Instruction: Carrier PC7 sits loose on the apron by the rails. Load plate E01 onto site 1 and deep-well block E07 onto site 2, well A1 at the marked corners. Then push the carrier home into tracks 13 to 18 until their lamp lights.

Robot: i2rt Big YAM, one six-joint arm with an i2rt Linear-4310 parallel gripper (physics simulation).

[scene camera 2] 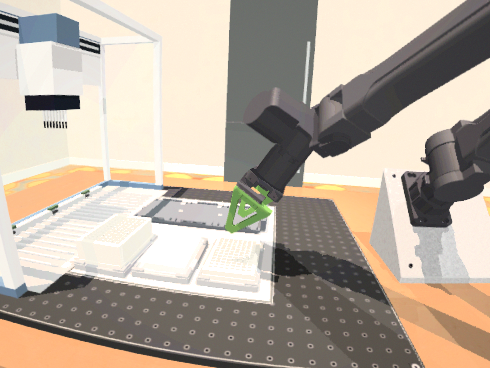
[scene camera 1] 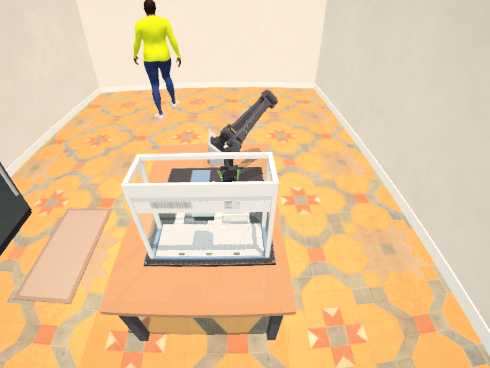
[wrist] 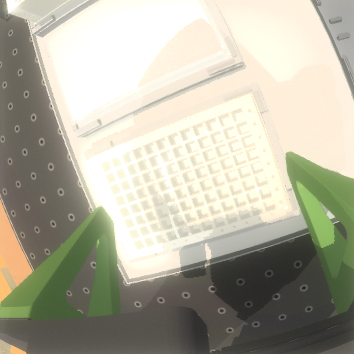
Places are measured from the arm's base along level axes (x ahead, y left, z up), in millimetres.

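Pixels of known places: gripper, fingertip midpoint: [scene camera 2: 234,222] [scene camera 1: 230,181] [wrist: 193,188]; arm's base at its link origin: [scene camera 2: 423,200] [scene camera 1: 216,144].
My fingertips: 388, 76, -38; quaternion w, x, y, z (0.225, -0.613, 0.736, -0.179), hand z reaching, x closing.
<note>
For each thing: its top centre in the pictures, then the offset to it from my fingertips, as dx, dy, dz. Level surfaces: height alone.
- loose grey carrier at its top centre: [scene camera 2: 202,206] +97, -195, -47
- tall white deep-well block at its top centre: [scene camera 2: 117,228] [scene camera 1: 234,209] +216, +14, -23
- pipetting head at its top centre: [scene camera 2: 50,46] +437, -130, +325
- dark perforated board at its surface level: dz -77
The loose grey carrier [scene camera 2: 185,214] [wrist: 342,25] lies flat on the white apron behind the labware, its sites bare where visible. A tall white deep-well block [scene camera 2: 117,237] stands in a holder near the rails [scene camera 2: 42,242]. A low, smooth white plate [scene camera 2: 170,255] [wrist: 120,55] sits in the middle holder. A white plate with a grid of wells [scene camera 2: 231,255] [wrist: 190,175] sits in the end holder. No E01 or E07 label is legible. My gripper [scene camera 1: 229,176] [scene camera 2: 232,228] [wrist: 193,188] is open and empty above the gridded plate, its fingers apart towards the plate's two ends in the wrist view.
A white gantry frame [scene camera 1: 200,190] stands over the rails. A pipetting head [scene camera 2: 52,65] hangs at the left. A dark perforated board [scene camera 2: 320,240] surrounds the apron. The arm's angled base [scene camera 2: 390,250] stands at the right. A person [scene camera 1: 156,42] is far behind the table.
</note>
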